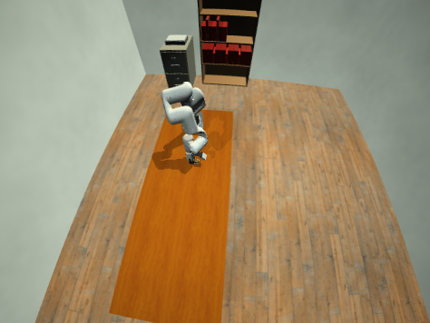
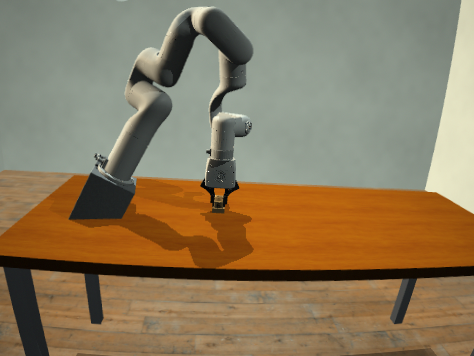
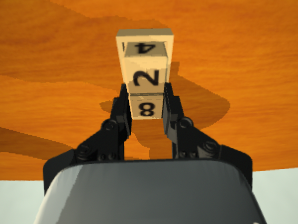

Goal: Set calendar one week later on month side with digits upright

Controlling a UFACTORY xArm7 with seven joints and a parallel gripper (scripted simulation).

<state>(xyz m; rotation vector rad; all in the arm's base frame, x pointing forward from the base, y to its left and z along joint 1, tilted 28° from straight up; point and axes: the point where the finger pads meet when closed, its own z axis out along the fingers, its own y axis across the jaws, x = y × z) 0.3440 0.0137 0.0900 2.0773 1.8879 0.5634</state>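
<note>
My hand is 3 cm above the wooden tray and 2 cm to the right of it.
</note>
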